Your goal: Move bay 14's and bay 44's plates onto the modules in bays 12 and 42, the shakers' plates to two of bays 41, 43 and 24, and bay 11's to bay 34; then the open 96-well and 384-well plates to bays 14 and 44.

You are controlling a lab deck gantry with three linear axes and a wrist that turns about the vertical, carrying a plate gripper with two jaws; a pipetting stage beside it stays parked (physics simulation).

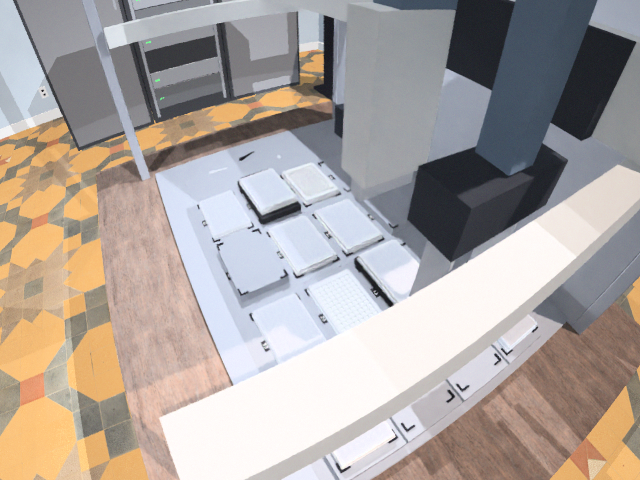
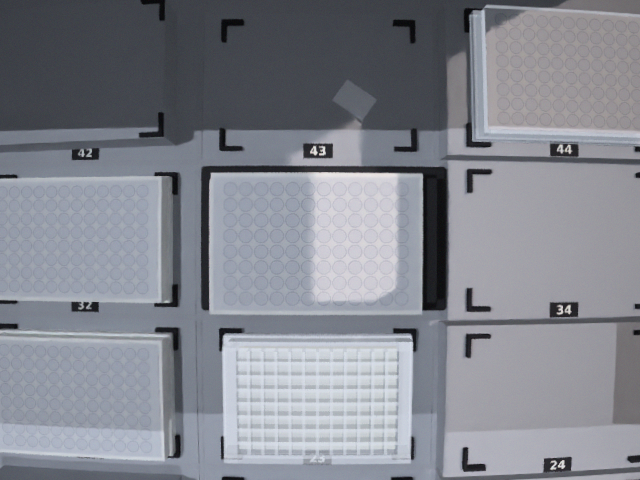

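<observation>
My gripper is above the bay 33 side; one jaw shows and the tips are hidden behind the beam. Bay 33's shaker carries a plate; bay 21's shaker carries another plate. The bay 12 module and bay 42 module are bare. Bay 11's plate, bay 14's plate and bay 44's plate sit in their bays. The open 96-well plate is in bay 23; the 384-well plate is in bay 31. Bays 43, 34 and 24 hold no plate.
Lidded plates sit in bay 22, bay 32 and bay 13. A pale beam crosses the front of the deck. The parked pipetting stage stands beside the gripper's column.
</observation>
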